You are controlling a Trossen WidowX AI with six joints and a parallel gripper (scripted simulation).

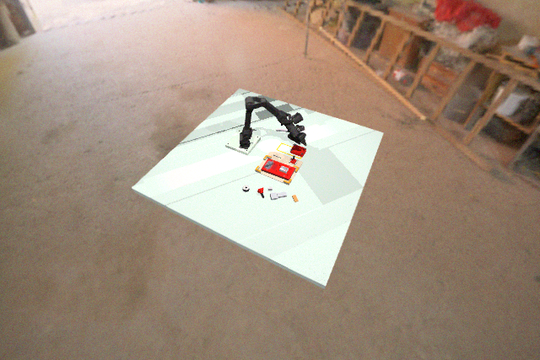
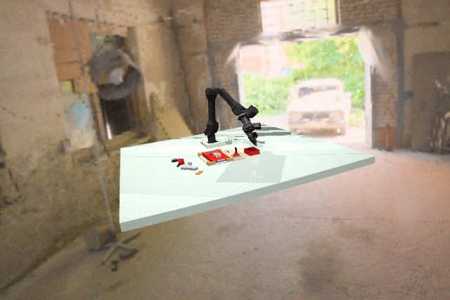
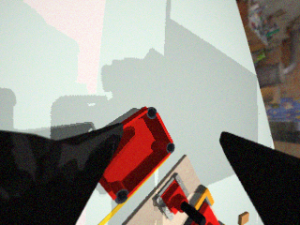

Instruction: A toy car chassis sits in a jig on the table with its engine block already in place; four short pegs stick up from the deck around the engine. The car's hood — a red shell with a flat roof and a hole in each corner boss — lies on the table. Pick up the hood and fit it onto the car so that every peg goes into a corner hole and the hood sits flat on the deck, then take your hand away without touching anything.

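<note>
Right now the red hood is 30 mm behind my gripper tip, 10 mm to the right of it and 60 mm below it. Also, from my gripper tip: grey bar (200 mm behind, 180 mm to the left, 60 mm below).
</note>
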